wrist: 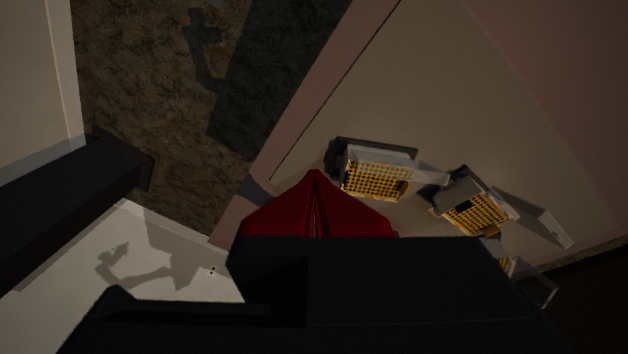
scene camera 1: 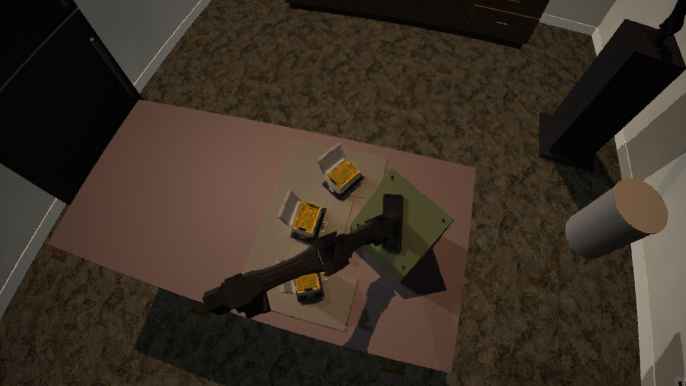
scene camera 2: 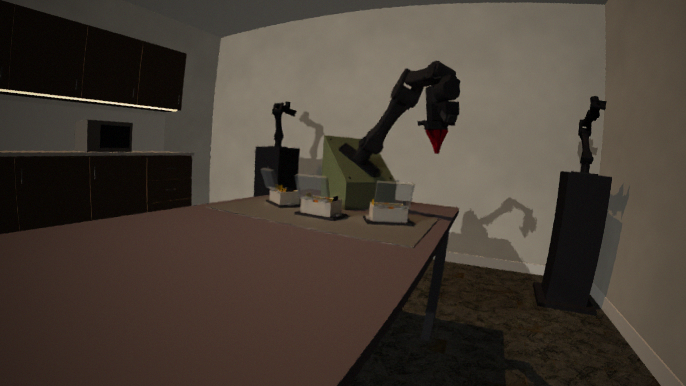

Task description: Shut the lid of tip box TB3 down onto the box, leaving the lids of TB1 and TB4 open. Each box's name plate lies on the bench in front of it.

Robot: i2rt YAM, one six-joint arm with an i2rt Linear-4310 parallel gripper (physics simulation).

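Frame: origin at the arm's base, x ahead, y left, z up, level; metres.
Seen in the pictures: gripper, fingertip midpoint: (wrist: 314,177) (scene camera 1: 263,305) (scene camera 2: 436,153); arm's base, origin of the base link: (scene camera 1: 392,222) (scene camera 2: 358,160).
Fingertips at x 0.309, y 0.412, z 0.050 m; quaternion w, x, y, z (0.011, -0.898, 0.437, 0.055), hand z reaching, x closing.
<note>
Offsets run from my fingertips to a thing's middle. "*": to the spot under its first point. Level surfaces: height alone.
Three tip boxes with yellow racks stand in a row, lids open. The end box @[0.056 m back, 0.165 m right, 0.182 m down] (scene camera 1: 306,285) (scene camera 2: 389,214) (wrist: 376,180) is partly under the arm in scene camera 1; its clear lid @[* 0.012 m ahead, 0.121 m right, 0.131 m down] (scene camera 2: 395,191) stands up. The middle box, TB4 @[0.022 m ahead, 0.387 m right, 0.182 m down] (scene camera 1: 307,219) (scene camera 2: 321,206) (wrist: 477,215), has its lid @[* 0.091 m ahead, 0.394 m right, 0.156 m down] (scene camera 1: 290,207) (scene camera 2: 311,185) up. The other end box @[0.065 m back, 0.614 m right, 0.214 m down] (scene camera 1: 343,175) (scene camera 2: 283,196) also has its lid (scene camera 1: 331,158) (scene camera 2: 269,178) up. I cannot read the plates of the end boxes. My gripper (scene camera 2: 436,151) (wrist: 314,177) is shut and empty, pointing down, well above bench height, apart from every lid.
The boxes stand on a pale mat @[0.247 m down] (scene camera 1: 325,320) (scene camera 2: 390,237) (wrist: 425,75) on the pink bench @[0.250 m down] (scene camera 1: 175,175) (scene camera 2: 200,280). The green sloped arm mount (scene camera 1: 420,215) (scene camera 2: 337,175) stands beside them. Black pedestals (scene camera 2: 575,240) (scene camera 2: 276,170) with small arms stand away from the bench.
</note>
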